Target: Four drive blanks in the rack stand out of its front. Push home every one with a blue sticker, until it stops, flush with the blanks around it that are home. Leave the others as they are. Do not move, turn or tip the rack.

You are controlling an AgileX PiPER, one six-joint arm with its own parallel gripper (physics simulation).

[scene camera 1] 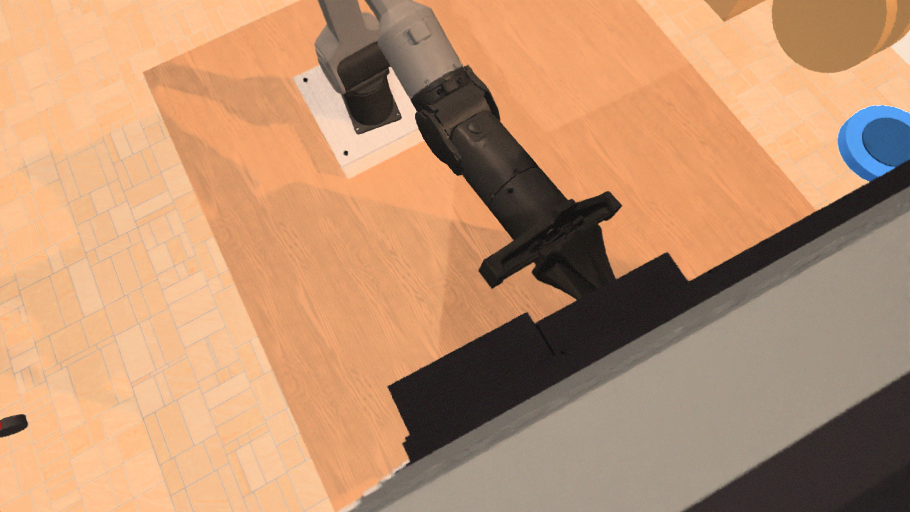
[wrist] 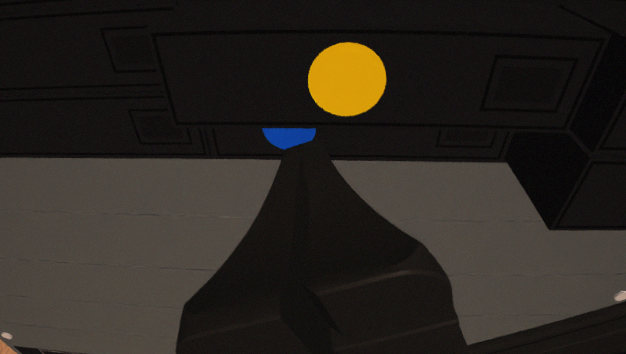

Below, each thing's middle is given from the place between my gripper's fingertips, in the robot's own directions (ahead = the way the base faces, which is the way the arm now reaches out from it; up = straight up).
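As I look at the yellow-stickered blank (scene camera 1: 560,330), I find it 40 mm above my hand, 10 mm to the right of it and 40 mm ahead of it.
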